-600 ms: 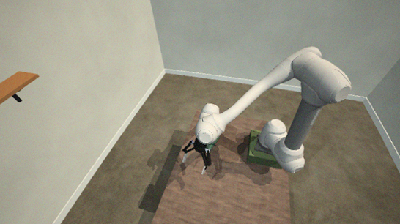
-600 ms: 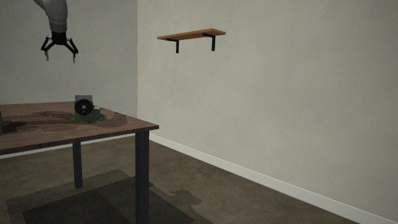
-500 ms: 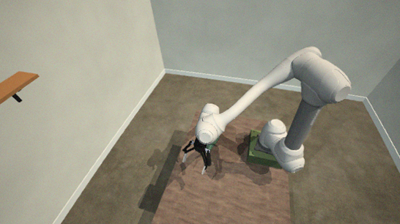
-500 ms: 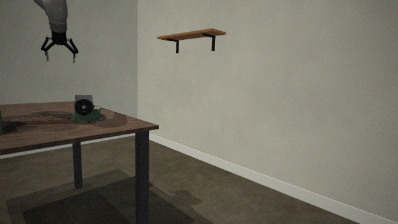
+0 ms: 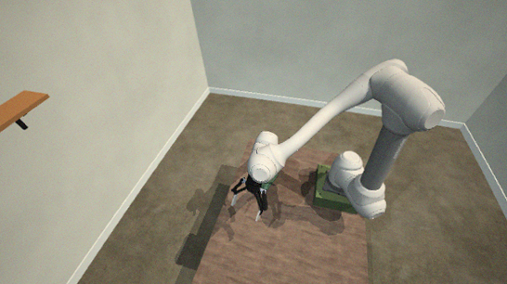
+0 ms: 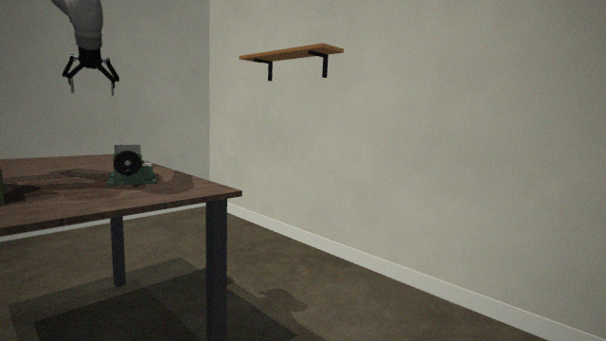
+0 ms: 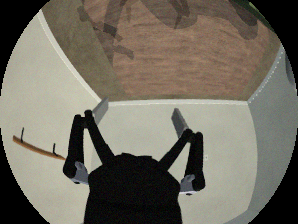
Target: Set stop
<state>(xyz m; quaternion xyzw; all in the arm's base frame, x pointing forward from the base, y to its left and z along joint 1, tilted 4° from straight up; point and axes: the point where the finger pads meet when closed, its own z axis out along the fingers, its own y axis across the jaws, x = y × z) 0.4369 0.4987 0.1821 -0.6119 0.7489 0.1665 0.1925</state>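
Now: the black handwheel 52 cm to the right of my hand, 27 cm below it and 2 cm ahead of it.
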